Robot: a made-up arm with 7 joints. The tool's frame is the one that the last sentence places. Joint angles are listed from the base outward.
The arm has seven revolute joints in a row. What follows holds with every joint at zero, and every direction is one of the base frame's.
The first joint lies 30.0 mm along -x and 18.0 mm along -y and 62.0 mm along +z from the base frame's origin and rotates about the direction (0, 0.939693, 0.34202).
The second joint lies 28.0 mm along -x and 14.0 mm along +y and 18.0 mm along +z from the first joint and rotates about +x.
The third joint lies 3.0 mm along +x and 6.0 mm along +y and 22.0 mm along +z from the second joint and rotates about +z.
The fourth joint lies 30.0 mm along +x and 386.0 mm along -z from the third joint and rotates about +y.
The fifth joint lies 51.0 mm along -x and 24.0 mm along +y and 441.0 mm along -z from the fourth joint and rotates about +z.
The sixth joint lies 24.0 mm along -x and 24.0 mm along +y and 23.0 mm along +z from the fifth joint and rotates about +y.
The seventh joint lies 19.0 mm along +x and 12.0 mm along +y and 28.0 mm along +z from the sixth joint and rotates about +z.
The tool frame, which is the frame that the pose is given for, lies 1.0 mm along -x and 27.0 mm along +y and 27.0 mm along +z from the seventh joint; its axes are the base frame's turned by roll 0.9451, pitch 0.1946 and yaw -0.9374 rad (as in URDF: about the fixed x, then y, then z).
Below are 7 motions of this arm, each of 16 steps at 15 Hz.
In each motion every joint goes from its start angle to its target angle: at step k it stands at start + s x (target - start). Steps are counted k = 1, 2, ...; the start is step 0. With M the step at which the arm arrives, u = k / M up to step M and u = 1 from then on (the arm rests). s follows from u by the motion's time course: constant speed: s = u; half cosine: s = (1 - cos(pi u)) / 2; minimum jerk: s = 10 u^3 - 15 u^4 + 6 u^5.
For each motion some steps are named. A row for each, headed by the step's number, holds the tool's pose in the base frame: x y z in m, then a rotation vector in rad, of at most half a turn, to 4 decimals.
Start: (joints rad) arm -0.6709 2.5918 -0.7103 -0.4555 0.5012 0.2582 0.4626
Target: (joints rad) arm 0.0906 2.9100 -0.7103 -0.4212 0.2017 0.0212 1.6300
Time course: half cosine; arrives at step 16
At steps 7, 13, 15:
7: -0.1257 0.3076 0.7402 -2.8101 -0.2821 -0.1531
13: 0.0701 0.2017 0.7795 -2.7338 0.1478 0.0620
15: 0.1032 0.1881 0.7780 -2.7334 0.2122 0.0995

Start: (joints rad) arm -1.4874 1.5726 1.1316 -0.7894 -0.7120 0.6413 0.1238
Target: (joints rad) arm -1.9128 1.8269 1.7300 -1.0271 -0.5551 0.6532 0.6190
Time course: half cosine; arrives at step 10
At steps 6, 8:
6: -0.2538 0.6438 0.1756 1.0057 -0.6103 2.5996
8: -0.2626 0.6429 0.0853 0.4508 -0.6844 2.8527

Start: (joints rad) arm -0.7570 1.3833 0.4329 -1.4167 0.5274 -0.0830 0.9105
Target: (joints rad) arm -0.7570 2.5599 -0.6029 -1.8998 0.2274 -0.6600 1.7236
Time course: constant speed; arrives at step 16
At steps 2, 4, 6, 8, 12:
2: 0.2227 0.4282 0.4438 1.3480 -2.5840 0.8153
4: 0.2173 0.3841 0.4762 1.3715 -2.6798 0.5023
6: 0.2155 0.3451 0.4954 1.3821 -2.7007 0.1776
8: 0.2154 0.3140 0.5034 1.3830 -2.6455 -0.1322
12: 0.2103 0.2813 0.4963 1.3690 -2.3446 -0.6190

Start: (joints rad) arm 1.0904 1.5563 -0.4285 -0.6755 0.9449 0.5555 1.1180
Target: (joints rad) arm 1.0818 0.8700 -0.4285 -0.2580 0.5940 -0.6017 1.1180
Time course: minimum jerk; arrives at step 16
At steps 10, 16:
10: -0.4956 0.5655 -0.0349 1.7691 0.5877 -0.1670
16: -0.5919 0.4795 -0.0633 1.6348 0.3945 -0.1342

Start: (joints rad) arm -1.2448 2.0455 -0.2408 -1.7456 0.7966 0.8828 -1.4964
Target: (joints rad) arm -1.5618 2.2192 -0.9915 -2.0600 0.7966 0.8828 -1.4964
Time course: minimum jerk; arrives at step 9
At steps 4, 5, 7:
4: 0.1262 0.1605 0.5268 -1.8506 -0.1476 1.4709
5: 0.1495 0.1624 0.4945 -1.7683 -0.1427 1.5671
7: 0.1794 0.1724 0.4390 -1.6494 -0.1051 1.7120

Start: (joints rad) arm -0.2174 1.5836 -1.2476 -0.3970 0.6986 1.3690 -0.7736
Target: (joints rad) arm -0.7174 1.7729 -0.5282 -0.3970 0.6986 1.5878 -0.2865
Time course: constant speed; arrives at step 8
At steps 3, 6, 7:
3: 0.1922 0.7716 0.1527 1.0950 1.3081 -1.2303
6: 0.1760 0.7522 0.2868 1.3695 1.0267 -0.7212
7: 0.1588 0.7449 0.3268 1.4215 0.9203 -0.5508

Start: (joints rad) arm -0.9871 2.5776 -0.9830 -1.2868 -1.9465 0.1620 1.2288
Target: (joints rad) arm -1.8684 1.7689 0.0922 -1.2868 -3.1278 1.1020 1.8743
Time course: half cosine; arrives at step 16
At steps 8, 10, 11, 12, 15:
8: 0.0332 0.3874 0.5339 -1.4504 -0.5615 0.2069
10: -0.0093 0.3754 0.5653 -1.2842 -0.6077 -0.2060
11: -0.0342 0.3748 0.5750 -1.1971 -0.6446 -0.3643
12: -0.0576 0.3772 0.5805 -1.1183 -0.6846 -0.4876
15: -0.1006 0.3889 0.5821 -0.9786 -0.7719 -0.6731

